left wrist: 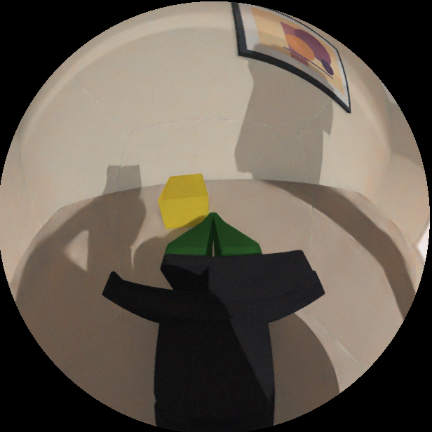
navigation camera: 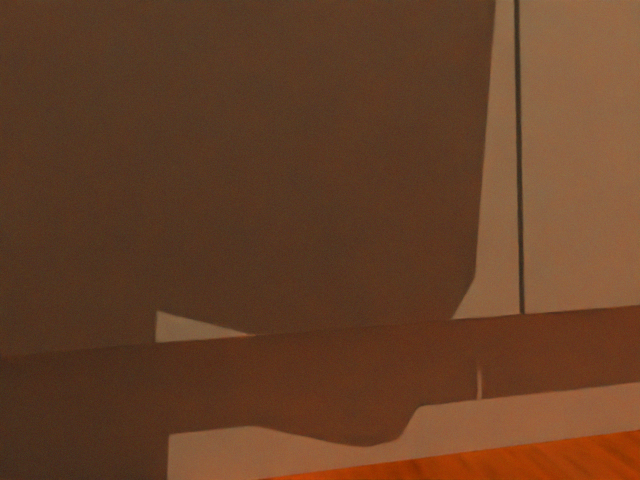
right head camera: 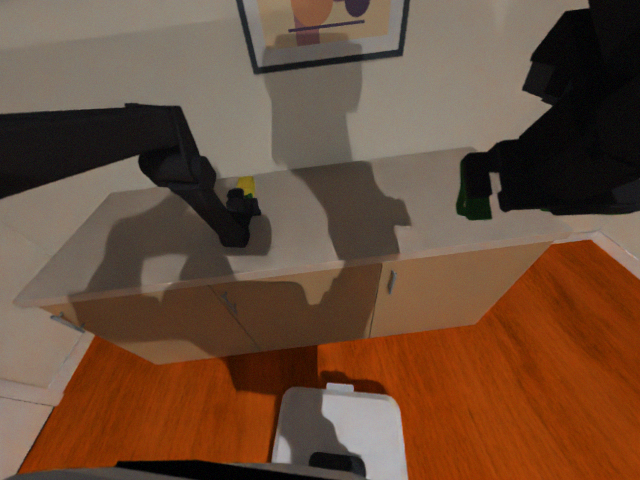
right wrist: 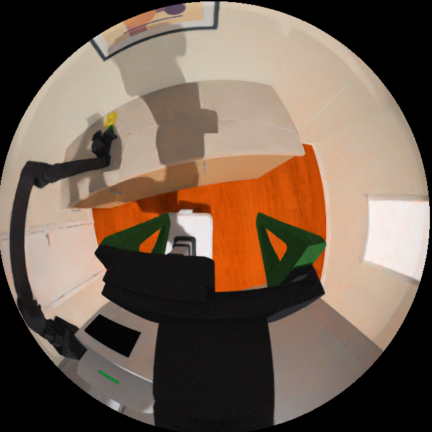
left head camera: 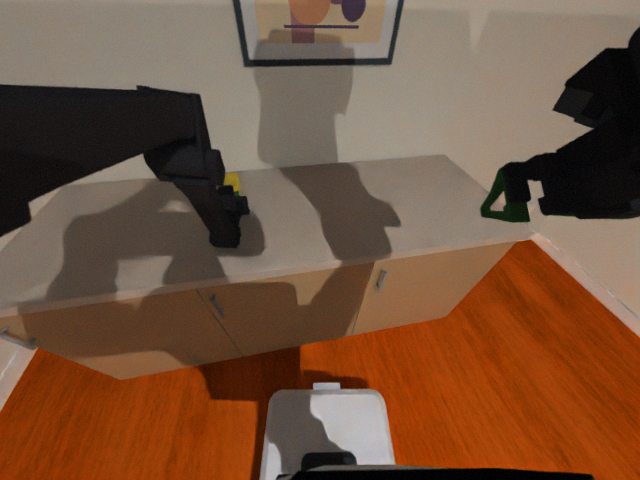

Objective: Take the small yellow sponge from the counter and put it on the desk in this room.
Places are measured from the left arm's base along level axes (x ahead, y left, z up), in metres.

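Pixels of known places: left gripper, fingertip midpoint: [right head camera: 251, 194] [left head camera: 238, 192]; right gripper, fingertip midpoint: [right head camera: 498, 207] [left head camera: 514, 211].
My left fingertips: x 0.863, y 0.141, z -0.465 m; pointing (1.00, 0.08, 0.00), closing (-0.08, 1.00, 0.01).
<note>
Behind a point stands the place of what it marks.
The small yellow sponge [left head camera: 231, 181] @(x 0.920, y 0.179, z -0.455 m) [right head camera: 246, 184] @(x 0.920, y 0.177, z -0.455 m) [left wrist: 184, 200] [right wrist: 111, 119] is a block standing on the pale counter [left head camera: 423, 196] @(x 0.895, y -0.621, z -0.500 m) [right head camera: 434, 186] @(x 0.942, y -0.606, z -0.500 m) [left wrist: 260, 210] [right wrist: 240, 105] near its back edge. My left gripper [left head camera: 236, 194] @(x 0.863, y 0.141, z -0.466 m) [right head camera: 249, 196] @(x 0.863, y 0.141, z -0.466 m) [left wrist: 212, 217] [right wrist: 111, 124] is shut and empty, its green fingertips together. In the left wrist view the tips are at the sponge's lower right corner; whether they touch it I cannot tell. The sponge is not between the fingers. My right gripper [right wrist: 212, 217] is open and empty, to the right of the sponge and well away from it. The desk does not show.
The wall with a framed picture [left head camera: 317, 63] @(x 1.138, y -0.169, z -0.095 m) [right head camera: 328, 62] @(x 1.141, y -0.184, z -0.094 m) [left wrist: 295, 80] rises behind the counter. Cabinet doors [left head camera: 413, 289] @(x 0.643, y -0.611, z -0.826 m) [right head camera: 434, 294] @(x 0.646, y -0.627, z -0.844 m) with handles form its front. The robot's white base [left head camera: 356, 418] @(x 0.211, y -0.347, z -1.150 m) [right head camera: 367, 418] @(x 0.227, y -0.345, z -1.150 m) stands on the orange wood floor before it. Side walls stand left and right.
</note>
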